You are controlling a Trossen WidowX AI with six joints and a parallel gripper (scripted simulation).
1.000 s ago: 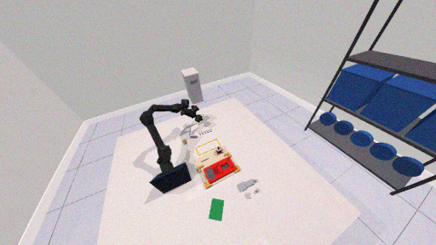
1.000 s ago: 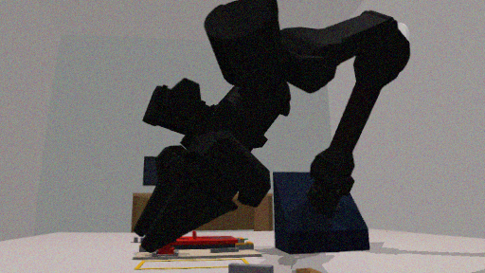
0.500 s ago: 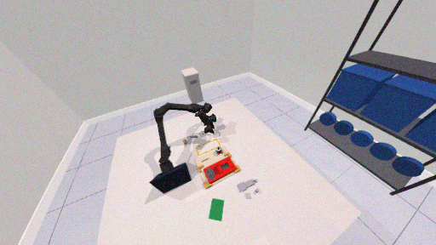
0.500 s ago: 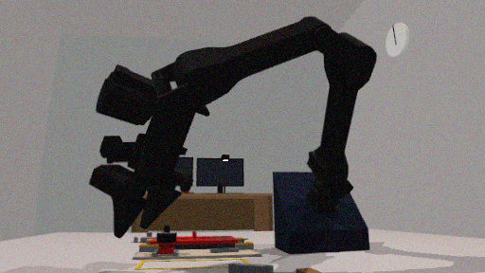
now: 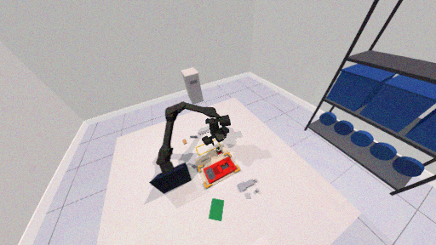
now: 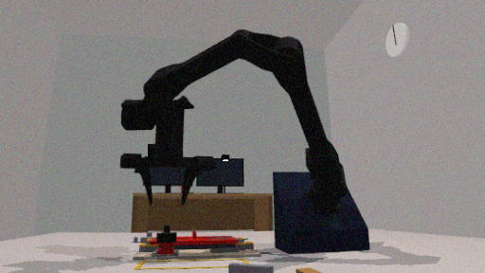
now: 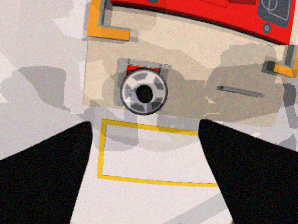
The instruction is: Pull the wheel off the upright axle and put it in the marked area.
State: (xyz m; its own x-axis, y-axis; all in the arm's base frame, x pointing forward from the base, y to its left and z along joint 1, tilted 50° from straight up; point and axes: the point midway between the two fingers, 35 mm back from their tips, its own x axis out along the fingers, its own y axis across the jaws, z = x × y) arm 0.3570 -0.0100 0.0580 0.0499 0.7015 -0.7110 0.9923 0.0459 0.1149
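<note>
Now: gripper tip 60 mm above the wheel and 10 mm to the left of it. Also, from my gripper tip: green card: 330 mm to the right, 190 mm behind, 100 mm below.
</note>
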